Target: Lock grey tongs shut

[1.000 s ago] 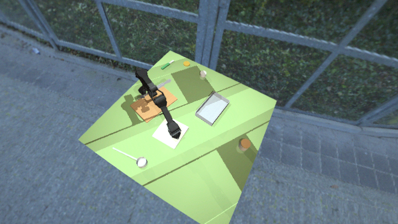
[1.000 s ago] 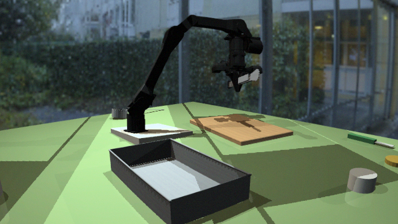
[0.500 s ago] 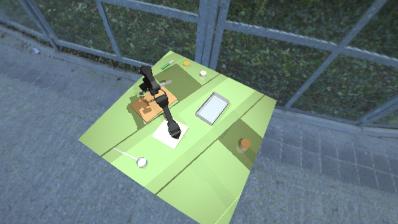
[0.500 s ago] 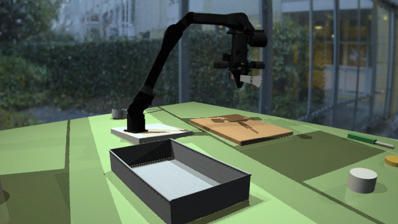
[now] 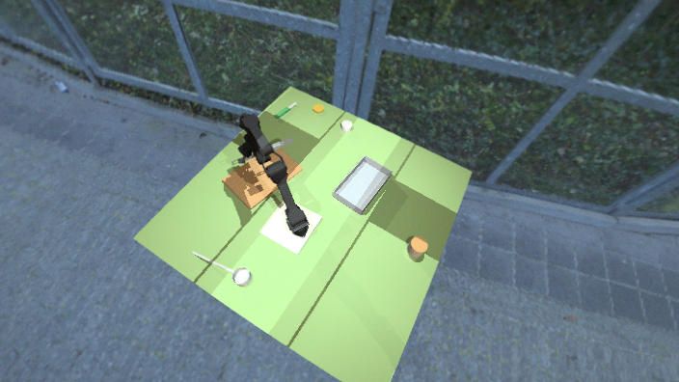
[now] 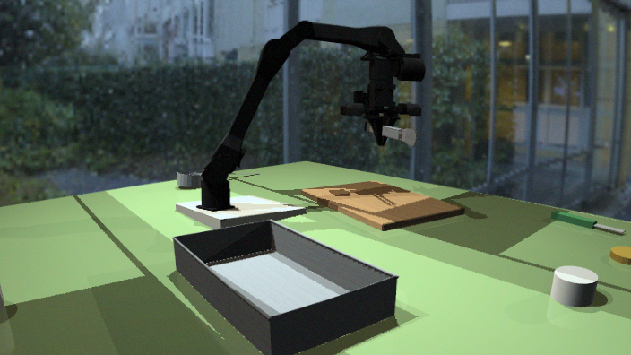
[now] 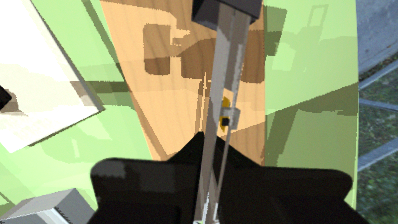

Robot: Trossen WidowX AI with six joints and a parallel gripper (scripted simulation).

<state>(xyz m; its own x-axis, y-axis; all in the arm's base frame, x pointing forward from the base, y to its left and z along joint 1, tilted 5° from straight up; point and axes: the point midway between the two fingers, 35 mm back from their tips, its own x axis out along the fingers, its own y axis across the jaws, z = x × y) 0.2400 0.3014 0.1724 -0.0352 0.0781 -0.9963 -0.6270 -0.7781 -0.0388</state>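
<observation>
The yellow lock piece lies 3 cm behind my gripper tip, 2 cm to the left of it and 4 cm above it. Round my gripper tip: wooden board: 13 cm below; dark roasting tin: 13 cm ahead, 52 cm to the right, 11 cm below; green-handled tool: 50 cm ahead, 8 cm to the left, 13 cm below.
</observation>
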